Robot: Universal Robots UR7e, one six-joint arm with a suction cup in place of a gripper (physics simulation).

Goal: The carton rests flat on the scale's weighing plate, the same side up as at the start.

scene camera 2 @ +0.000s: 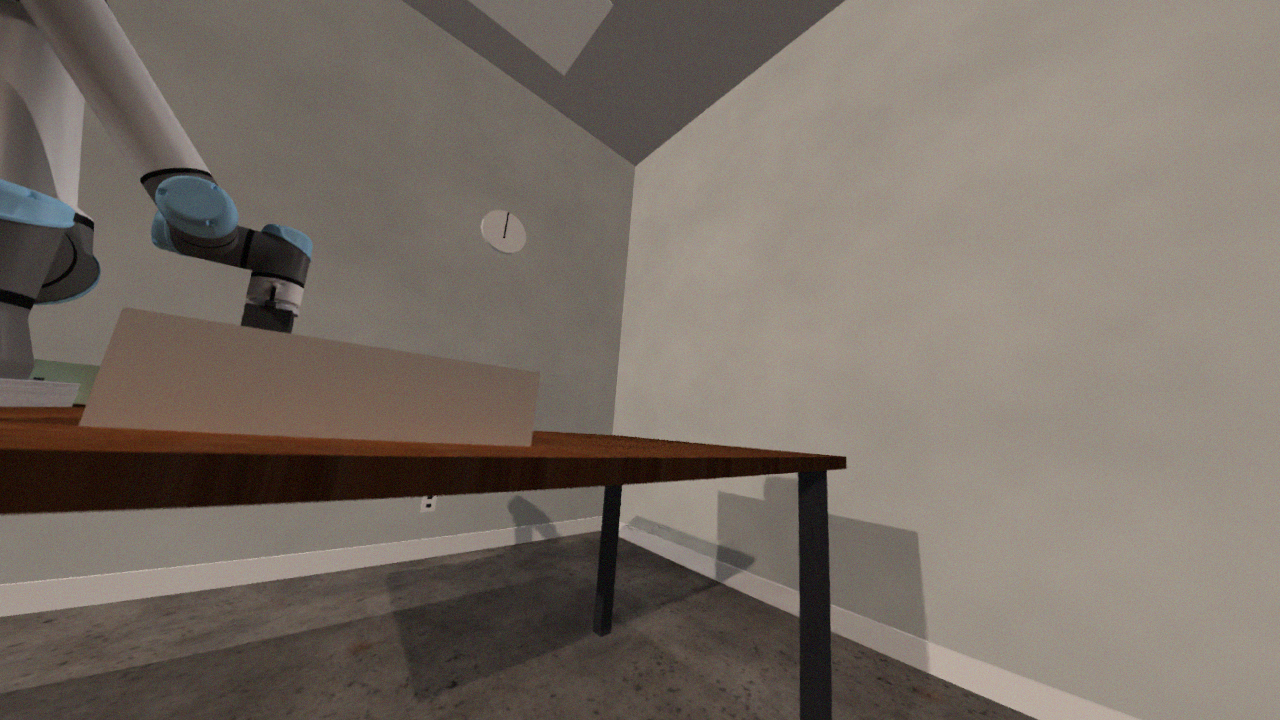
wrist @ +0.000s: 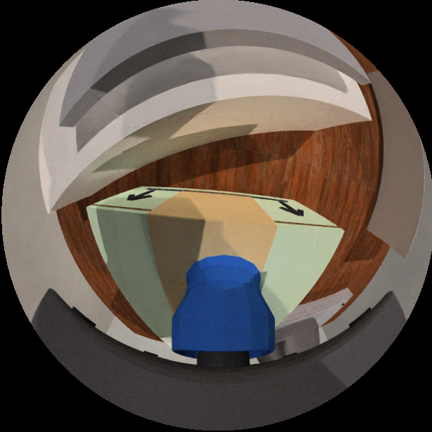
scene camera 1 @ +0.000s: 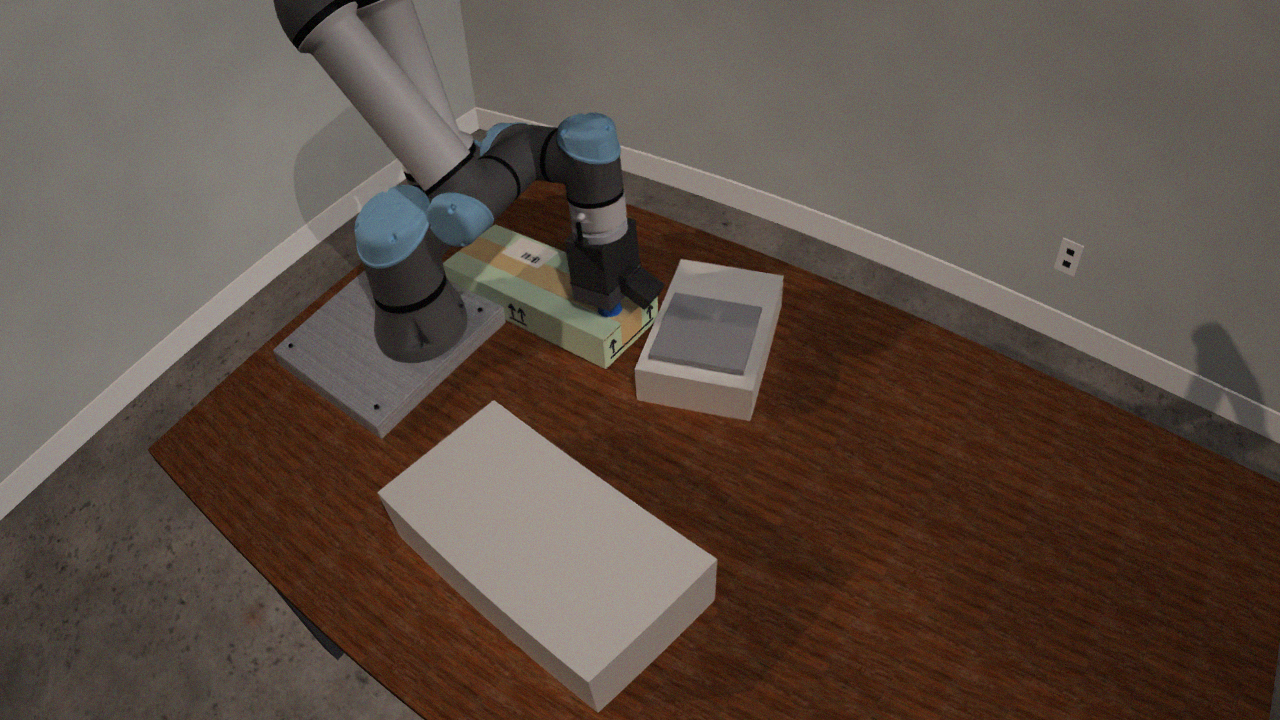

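Where they show: hand, its tool point: (scene camera 1: 611, 315); arm's base, origin of its link: (scene camera 1: 421, 327).
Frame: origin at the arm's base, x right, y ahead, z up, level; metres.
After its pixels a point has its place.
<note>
The green carton with orange tape (scene camera 1: 554, 313) {x -0.101, y 0.191, z 0.029 m} (wrist: 300, 260) lies flat on the table beside the robot base, its arrows pointing up; part of it also shows in scene camera 2 (scene camera 2: 67, 371) {x -0.102, y 0.072, z 0.016 m}. My blue suction cup (scene camera 1: 610, 310) {x -0.148, y 0.258, z 0.017 m} (wrist: 225, 272) is pressed down on the carton's top face, on the tape near the end facing the scale, and is shut on the carton. The white scale (scene camera 1: 693, 394) {x -0.086, y 0.428, z 0.000 m} (wrist: 240, 85) stands close beyond that end, with its grey weighing plate (scene camera 1: 707, 331) {x -0.159, y 0.409, z 0.045 m} (wrist: 250, 15) on top. The carton is off the plate. Scene camera 2 does not show the scale.
A large white block (scene camera 1: 546, 537) {x 0.230, y 0.426, z 0.066 m} (scene camera 2: 313, 385) {x 0.318, y 0.344, z 0.018 m} (wrist: 405, 165) lies on the wooden table (scene camera 1: 939, 501) {x -0.104, y 0.797, z -0.033 m} (scene camera 2: 698, 452) {x 0.417, y 0.852, z -0.033 m} nearer scene camera 1. The robot's grey base plate (scene camera 1: 331, 358) {x 0.127, y -0.092, z -0.001 m} is beside the carton. Walls stand behind the table.
</note>
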